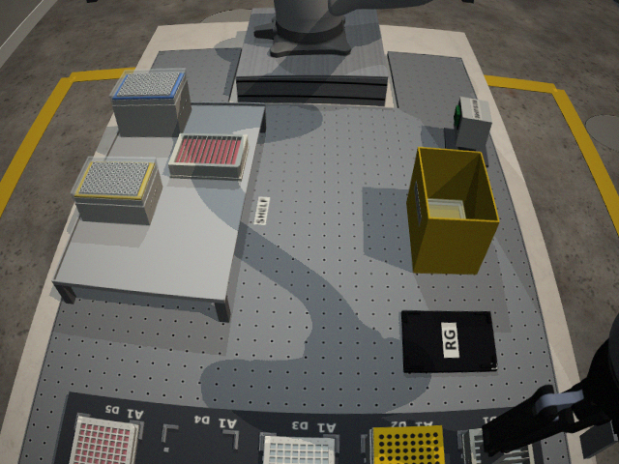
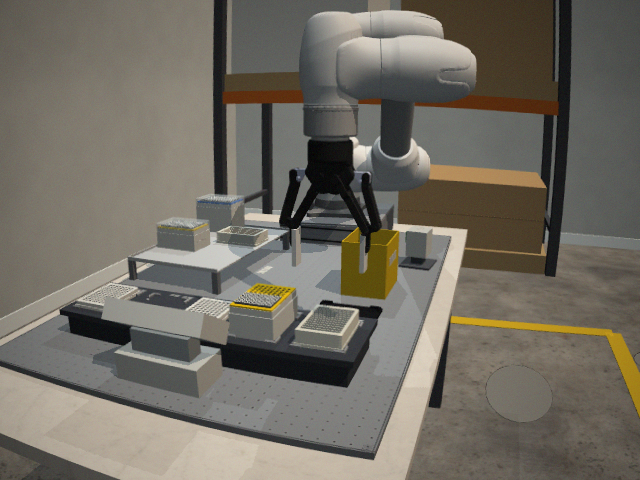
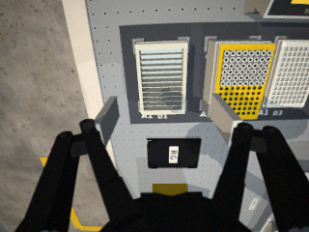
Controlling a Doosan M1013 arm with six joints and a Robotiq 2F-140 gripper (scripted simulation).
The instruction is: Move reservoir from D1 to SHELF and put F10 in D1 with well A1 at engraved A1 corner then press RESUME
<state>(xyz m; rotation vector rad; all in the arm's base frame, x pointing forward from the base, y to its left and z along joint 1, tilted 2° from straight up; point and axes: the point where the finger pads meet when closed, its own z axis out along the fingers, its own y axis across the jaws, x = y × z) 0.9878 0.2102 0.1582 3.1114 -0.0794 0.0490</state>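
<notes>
Right now the pale 12-trough reservoir is 14 cm below my hand. From my hand the other things lie so: yellow bin (44 cm behind, 16 cm below); then black RG nest (23 cm behind, 2 cm to the right, 20 cm below); then yellow tip rack (1 cm behind, 13 cm to the right, 10 cm below).
</notes>
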